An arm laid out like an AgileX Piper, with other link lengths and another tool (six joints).
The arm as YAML. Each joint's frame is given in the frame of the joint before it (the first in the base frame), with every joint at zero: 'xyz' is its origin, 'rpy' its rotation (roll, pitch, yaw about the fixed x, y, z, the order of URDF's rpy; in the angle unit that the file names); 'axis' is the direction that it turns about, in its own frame. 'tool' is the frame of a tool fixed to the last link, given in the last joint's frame.
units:
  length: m
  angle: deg
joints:
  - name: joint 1
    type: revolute
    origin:
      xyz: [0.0, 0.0, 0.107]
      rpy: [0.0, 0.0, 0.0]
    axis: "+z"
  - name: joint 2
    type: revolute
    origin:
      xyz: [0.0, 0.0, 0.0]
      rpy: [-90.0, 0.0, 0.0]
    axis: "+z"
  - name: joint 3
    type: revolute
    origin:
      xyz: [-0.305, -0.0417, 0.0]
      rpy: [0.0, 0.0, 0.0]
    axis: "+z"
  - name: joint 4
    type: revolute
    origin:
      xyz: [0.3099, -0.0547, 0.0]
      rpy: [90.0, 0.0, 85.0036]
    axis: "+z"
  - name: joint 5
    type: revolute
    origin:
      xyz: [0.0, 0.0, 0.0]
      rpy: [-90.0, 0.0, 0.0]
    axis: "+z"
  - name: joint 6
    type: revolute
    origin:
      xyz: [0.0, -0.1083, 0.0]
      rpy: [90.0, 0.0, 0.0]
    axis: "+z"
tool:
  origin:
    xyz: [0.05, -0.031, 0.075]
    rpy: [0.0, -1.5, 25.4]
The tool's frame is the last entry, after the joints.
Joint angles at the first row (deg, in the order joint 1, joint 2, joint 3, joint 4, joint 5, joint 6):
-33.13, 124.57, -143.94, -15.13, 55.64, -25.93
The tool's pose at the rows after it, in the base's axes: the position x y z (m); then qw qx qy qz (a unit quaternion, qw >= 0):
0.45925 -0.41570 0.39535 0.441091 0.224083 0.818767 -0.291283
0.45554 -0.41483 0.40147 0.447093 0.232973 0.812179 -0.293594
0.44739 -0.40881 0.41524 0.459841 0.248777 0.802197 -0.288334
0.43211 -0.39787 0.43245 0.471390 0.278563 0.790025 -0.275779
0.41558 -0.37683 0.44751 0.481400 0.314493 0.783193 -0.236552
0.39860 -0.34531 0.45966 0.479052 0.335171 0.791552 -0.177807
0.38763 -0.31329 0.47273 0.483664 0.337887 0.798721 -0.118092
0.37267 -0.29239 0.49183 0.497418 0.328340 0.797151 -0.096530
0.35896 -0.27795 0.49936 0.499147 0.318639 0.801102 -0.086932
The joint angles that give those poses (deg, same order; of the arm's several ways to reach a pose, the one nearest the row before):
-33.02, 124.06, -143.97, -17.67, 54.79, -25.68
-33.02, 123.51, -143.97, -18.41, 54.66, -24.28
-33.02, 121.91, -143.96, -18.41, 55.16, -22.25
-33.02, 119.46, -143.97, -18.38, 57.17, -18.77
-33.02, 116.30, -144.06, -15.48, 61.10, -15.21
-33.03, 112.60, -144.06, -9.58, 67.18, -13.88
-33.02, 109.29, -144.06, -3.00, 71.60, -13.34
-33.02, 105.23, -142.22, 0.00, 72.57, -13.82
-33.02, 101.13, -138.11, 1.63, 72.58, -14.82

